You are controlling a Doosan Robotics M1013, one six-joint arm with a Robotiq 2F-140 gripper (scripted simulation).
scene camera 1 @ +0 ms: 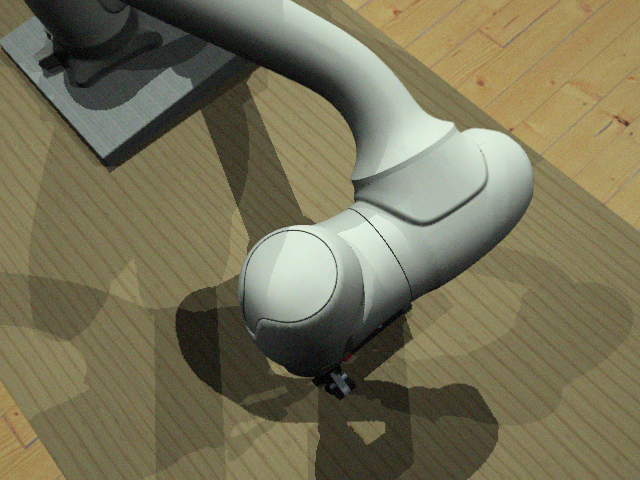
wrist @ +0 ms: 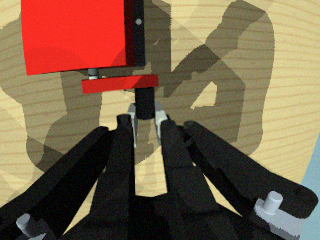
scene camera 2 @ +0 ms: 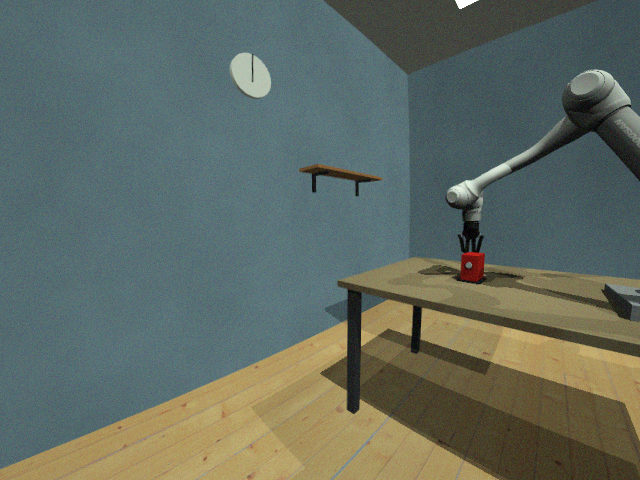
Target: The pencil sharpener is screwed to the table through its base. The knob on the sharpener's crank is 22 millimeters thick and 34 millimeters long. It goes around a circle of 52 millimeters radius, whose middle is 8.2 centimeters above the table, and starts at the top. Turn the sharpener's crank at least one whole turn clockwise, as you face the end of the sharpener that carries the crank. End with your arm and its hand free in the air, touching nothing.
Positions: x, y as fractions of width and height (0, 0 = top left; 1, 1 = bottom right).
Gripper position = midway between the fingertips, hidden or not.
I see my gripper (scene camera 1: 0.50, 0.78) and a crank (wrist: 0.45, 0.36).
My gripper shows as well in the wrist view (wrist: 0.45, 0.47).
